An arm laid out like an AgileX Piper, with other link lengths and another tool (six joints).
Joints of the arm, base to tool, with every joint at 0 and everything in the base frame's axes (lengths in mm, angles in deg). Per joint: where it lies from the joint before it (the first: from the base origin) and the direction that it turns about. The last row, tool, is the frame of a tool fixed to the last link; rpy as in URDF.
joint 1: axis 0 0 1 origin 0 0 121.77
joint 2: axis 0 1 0 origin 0 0 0
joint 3: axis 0 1 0 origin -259.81 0 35.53
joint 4: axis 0.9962 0 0.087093 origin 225.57 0 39.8
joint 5: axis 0 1 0 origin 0 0 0
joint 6: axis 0.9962 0 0.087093 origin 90.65 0 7.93
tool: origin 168.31 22 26.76 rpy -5.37 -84.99 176.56
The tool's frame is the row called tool.
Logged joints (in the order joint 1, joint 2, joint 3, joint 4, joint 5, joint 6), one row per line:
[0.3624 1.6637 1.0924 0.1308 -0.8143 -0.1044]
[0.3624 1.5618 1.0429 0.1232 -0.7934 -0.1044]
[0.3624 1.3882 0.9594 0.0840 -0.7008 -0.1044]
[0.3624 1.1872 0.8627 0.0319 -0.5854 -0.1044]
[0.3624 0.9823 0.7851 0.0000 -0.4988 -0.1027]
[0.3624 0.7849 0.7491 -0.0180 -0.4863 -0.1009]
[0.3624 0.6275 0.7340 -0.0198 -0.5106 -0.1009]
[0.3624 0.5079 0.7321 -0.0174 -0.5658 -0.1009]
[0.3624 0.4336 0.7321 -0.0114 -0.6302 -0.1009]
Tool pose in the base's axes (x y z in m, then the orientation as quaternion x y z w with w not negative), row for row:
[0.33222 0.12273 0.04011 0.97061 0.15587 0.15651 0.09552]
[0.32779 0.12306 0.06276 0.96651 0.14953 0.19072 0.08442]
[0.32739 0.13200 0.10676 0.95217 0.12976 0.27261 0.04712]
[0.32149 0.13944 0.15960 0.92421 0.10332 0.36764 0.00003]
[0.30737 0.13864 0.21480 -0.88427 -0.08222 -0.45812 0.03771]
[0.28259 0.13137 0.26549 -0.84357 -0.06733 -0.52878 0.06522]
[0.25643 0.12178 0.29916 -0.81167 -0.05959 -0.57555 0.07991]
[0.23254 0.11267 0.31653 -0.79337 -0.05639 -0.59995 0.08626]
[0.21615 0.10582 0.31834 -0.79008 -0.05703 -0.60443 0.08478]
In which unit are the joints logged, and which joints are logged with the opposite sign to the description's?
The joints are logged in radians. Opposite sign: joint 3, joint 4, joint 5, joint 6.
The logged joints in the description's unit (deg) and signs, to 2 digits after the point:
[20.76 95.32 -62.59 -7.49 46.66 5.98]
[20.76 89.48 -59.75 -7.06 45.46 5.98]
[20.76 79.54 -54.97 -4.81 40.15 5.98]
[20.76 68.02 -49.43 -1.83 33.54 5.98]
[20.76 56.28 -44.98 0.00 28.58 5.88]
[20.76 44.97 -42.92 1.03 27.86 5.78]
[20.76 35.95 -42.06 1.13 29.26 5.78]
[20.76 29.10 -41.95 1.00 32.42 5.78]
[20.76 24.84 -41.95 0.65 36.11 5.78]

